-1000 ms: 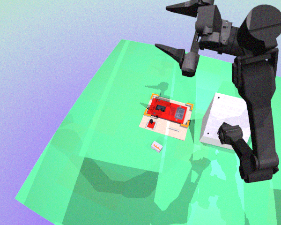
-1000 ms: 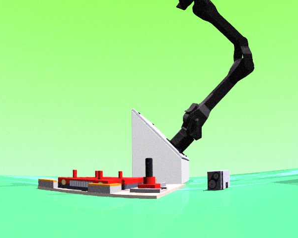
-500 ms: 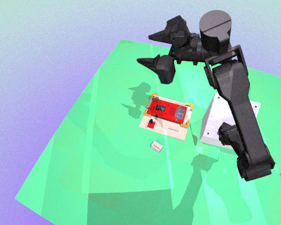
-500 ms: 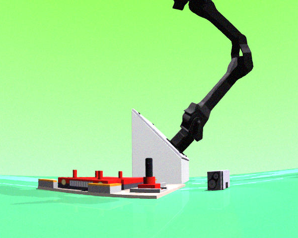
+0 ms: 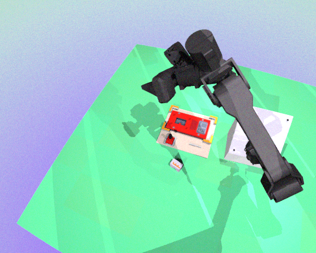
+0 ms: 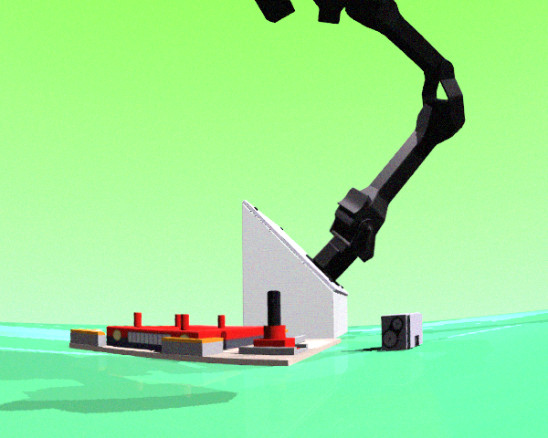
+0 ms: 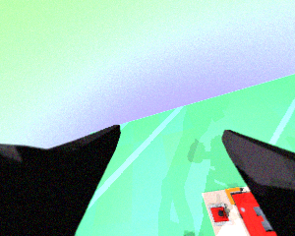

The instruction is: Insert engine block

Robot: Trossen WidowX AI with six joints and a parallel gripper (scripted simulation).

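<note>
My gripper tip is now 420 mm above the grey engine block, 110 mm past it and 50 mm to the right of it. Also, from my gripper tip: pale base plate: 420 mm below, 160 mm to the right, 80 mm behind.
</note>
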